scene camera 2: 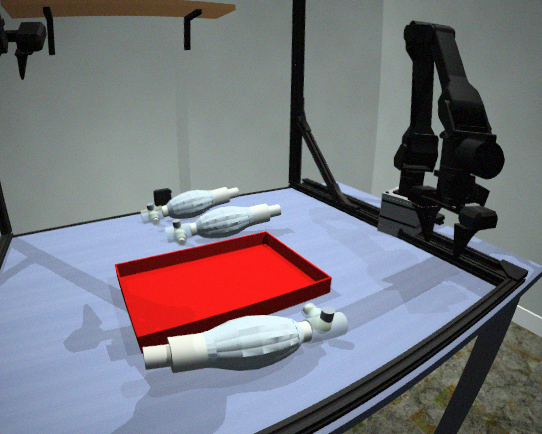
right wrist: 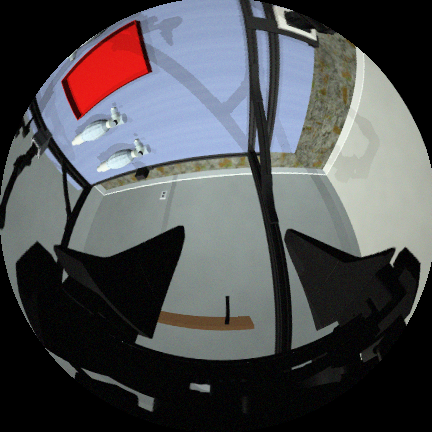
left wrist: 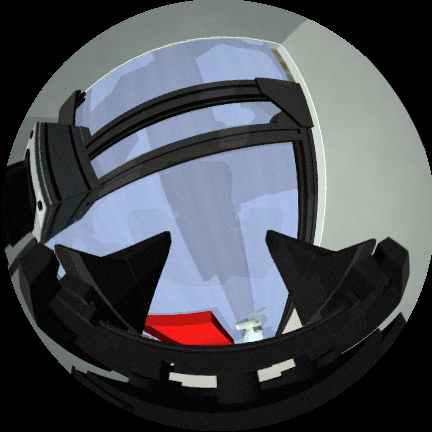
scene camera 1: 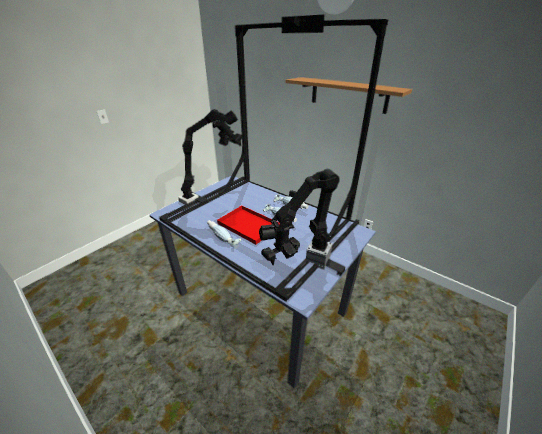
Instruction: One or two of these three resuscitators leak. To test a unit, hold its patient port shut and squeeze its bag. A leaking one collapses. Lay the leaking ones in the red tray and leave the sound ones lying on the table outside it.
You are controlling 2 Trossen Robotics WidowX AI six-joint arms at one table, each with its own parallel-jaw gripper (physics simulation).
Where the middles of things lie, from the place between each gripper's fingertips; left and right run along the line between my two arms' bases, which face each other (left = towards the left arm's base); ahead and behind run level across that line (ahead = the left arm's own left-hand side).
The red tray [scene camera 2: 190, 291] lies 270 mm ahead of my right hand, 310 mm to the left of it and 350 mm below it.
I see my left gripper 36 cm to the left of the red tray, 19 cm past it and 4 cm above it.
